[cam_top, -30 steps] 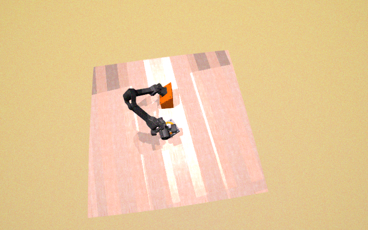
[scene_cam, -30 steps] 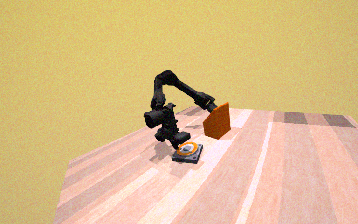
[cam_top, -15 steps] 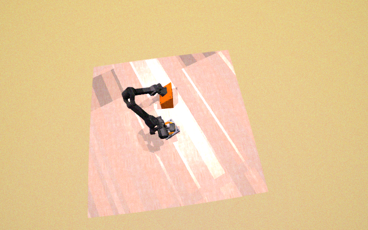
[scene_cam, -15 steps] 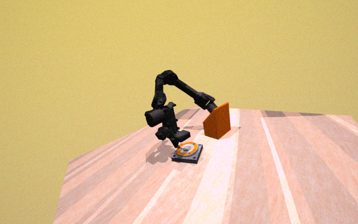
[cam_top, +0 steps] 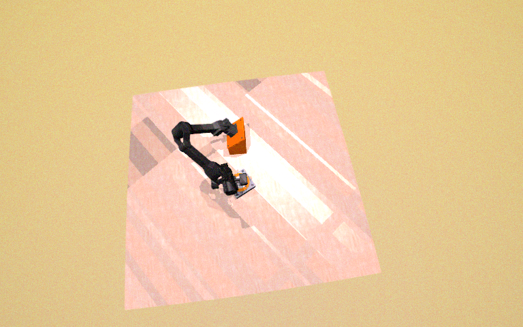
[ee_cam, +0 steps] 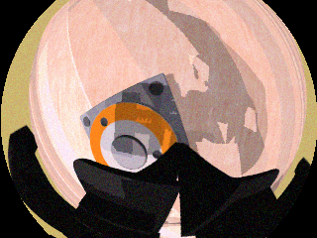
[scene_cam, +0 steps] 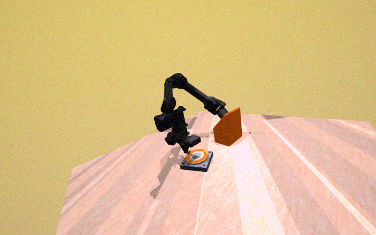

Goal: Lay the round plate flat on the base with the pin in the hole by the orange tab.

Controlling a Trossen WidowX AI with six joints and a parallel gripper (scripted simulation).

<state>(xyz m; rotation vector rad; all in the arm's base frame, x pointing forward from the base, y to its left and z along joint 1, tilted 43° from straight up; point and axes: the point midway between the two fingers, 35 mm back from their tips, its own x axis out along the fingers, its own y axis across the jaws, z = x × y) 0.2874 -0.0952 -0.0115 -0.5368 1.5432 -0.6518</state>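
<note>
The round plate is 30 mm to the left of my gripper tip, 20 mm behind it and 10 mm below it.
</note>
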